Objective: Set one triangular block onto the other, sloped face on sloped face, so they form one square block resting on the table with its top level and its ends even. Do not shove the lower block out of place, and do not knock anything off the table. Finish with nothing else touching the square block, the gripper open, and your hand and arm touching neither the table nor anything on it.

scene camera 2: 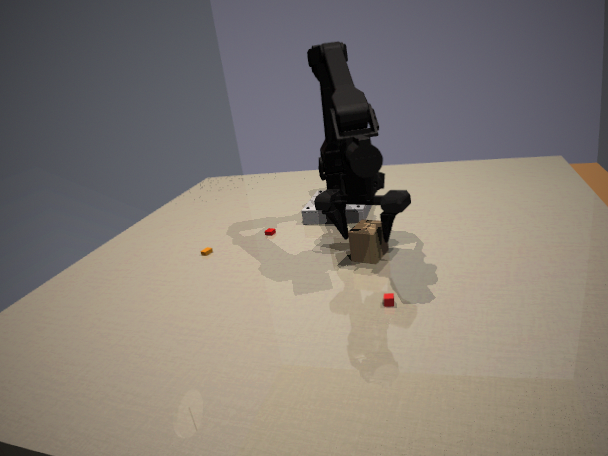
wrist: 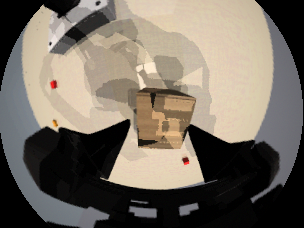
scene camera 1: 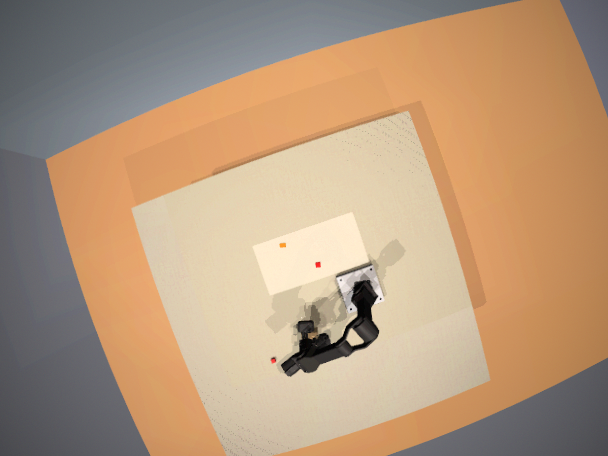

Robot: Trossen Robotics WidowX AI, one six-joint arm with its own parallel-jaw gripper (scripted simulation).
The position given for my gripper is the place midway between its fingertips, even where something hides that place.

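Triangular block (scene camera 2: 365,238), visible. My gripper (scene camera 2: 366,240): open, holding nothing. Gripper in the wrist view as well (wrist: 160,125).
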